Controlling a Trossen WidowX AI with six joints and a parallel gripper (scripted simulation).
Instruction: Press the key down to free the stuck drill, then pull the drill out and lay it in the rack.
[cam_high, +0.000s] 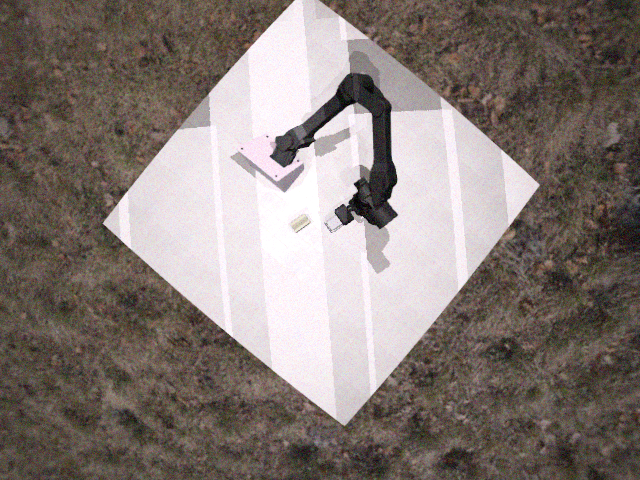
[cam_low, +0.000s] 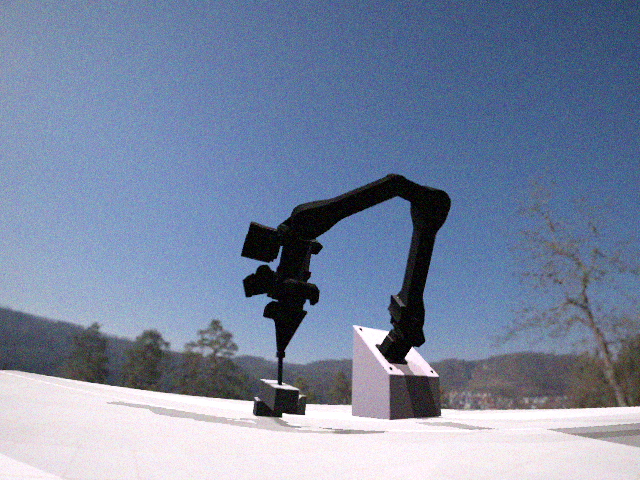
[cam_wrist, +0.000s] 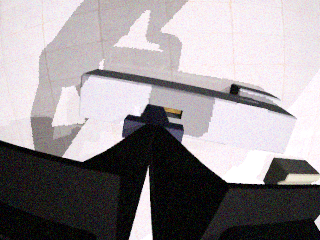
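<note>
Now: gripper tip 3 cm above the dark key. From my gripper tip the other things lie so: grey-beige block: 13 cm behind, 18 cm to the right, 9 cm below; then drill: 2 cm behind, 6 cm to the right, 7 cm below.
</note>
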